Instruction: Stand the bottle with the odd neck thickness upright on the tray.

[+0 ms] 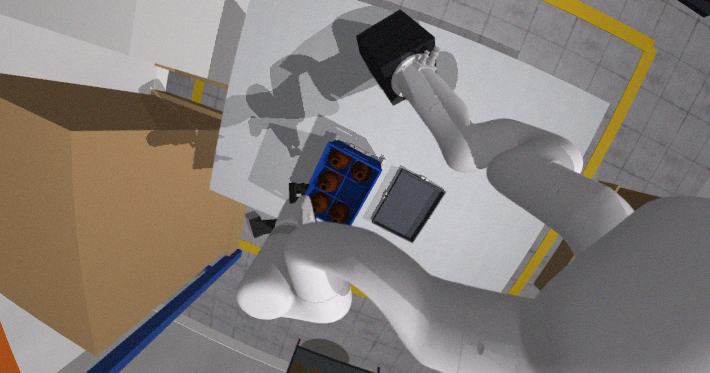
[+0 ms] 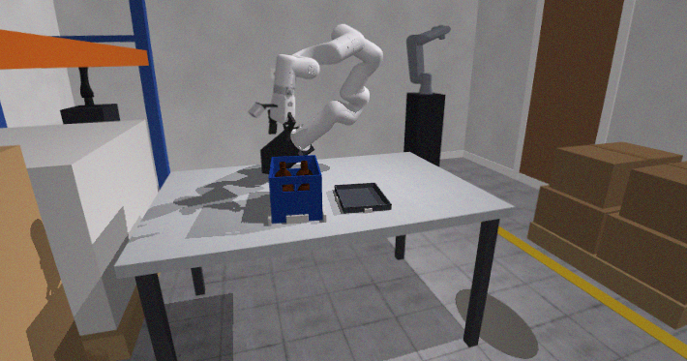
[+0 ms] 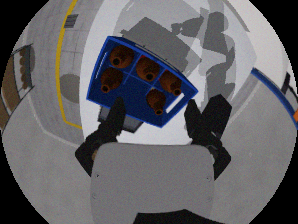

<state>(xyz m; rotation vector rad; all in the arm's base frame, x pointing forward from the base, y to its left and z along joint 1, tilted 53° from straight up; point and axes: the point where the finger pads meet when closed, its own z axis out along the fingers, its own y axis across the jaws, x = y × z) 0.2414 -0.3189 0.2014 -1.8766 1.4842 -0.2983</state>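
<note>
The blue crate lies 22 cm below my hand, 5 cm to the left of it and 1 cm behind it. Round my hand: dark tray: 33 cm to the left, 29 cm below, 2 cm behind; then glass bottle: 21 cm below, 10 cm behind, 1 cm to the left.
</note>
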